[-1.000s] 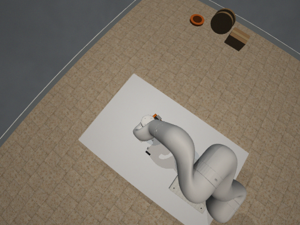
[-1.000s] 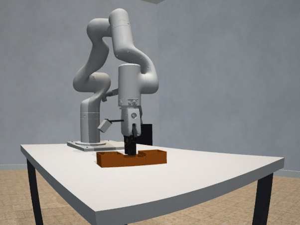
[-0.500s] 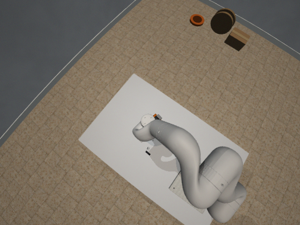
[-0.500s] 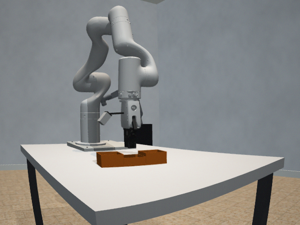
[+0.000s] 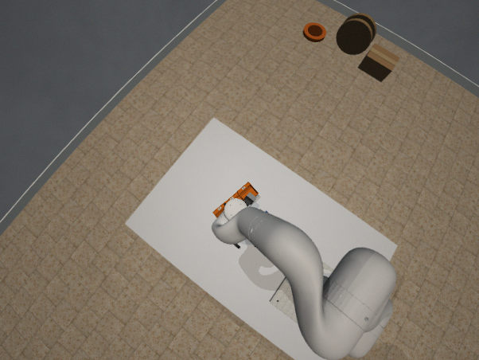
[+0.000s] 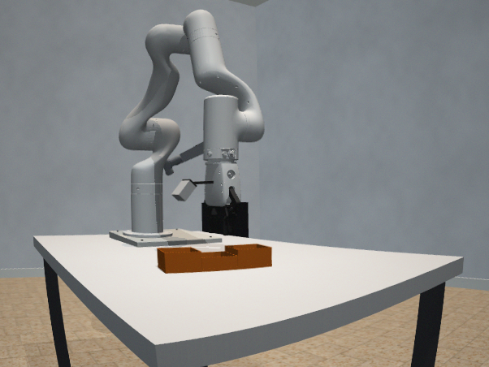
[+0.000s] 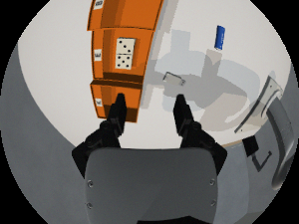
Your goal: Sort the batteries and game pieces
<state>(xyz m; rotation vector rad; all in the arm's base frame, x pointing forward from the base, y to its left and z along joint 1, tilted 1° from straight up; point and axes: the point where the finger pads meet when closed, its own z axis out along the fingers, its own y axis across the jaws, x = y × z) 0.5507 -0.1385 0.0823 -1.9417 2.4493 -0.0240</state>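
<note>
The black battery lies 6 cm behind my hand, 14 cm to the left of it and 8 cm below it. From my hand the other things lie so: blue battery 13 cm behind, 7 cm to the right, 8 cm below; then bin 3 cm ahead, 6 cm to the right, 7 cm below.
</note>
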